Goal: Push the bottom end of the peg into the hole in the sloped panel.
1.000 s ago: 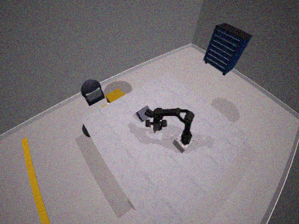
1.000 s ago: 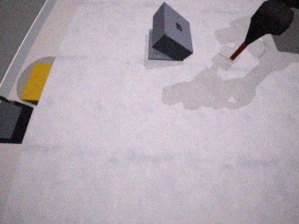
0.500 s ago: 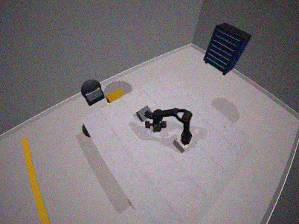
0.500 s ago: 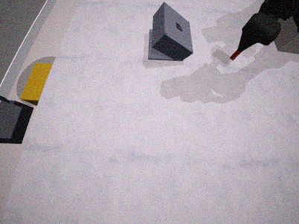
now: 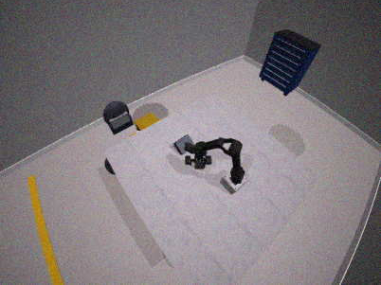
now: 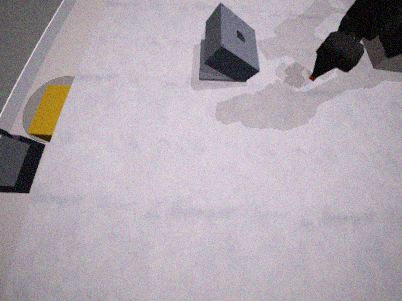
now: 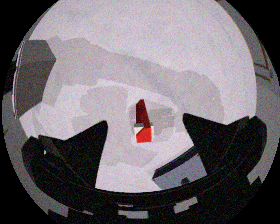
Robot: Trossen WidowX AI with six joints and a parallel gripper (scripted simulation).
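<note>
Right now the red peg is 10 mm above my gripper tip. From my gripper tip the other things lie so: grey sloped panel (210 mm ahead, 20 mm to the right).
</note>
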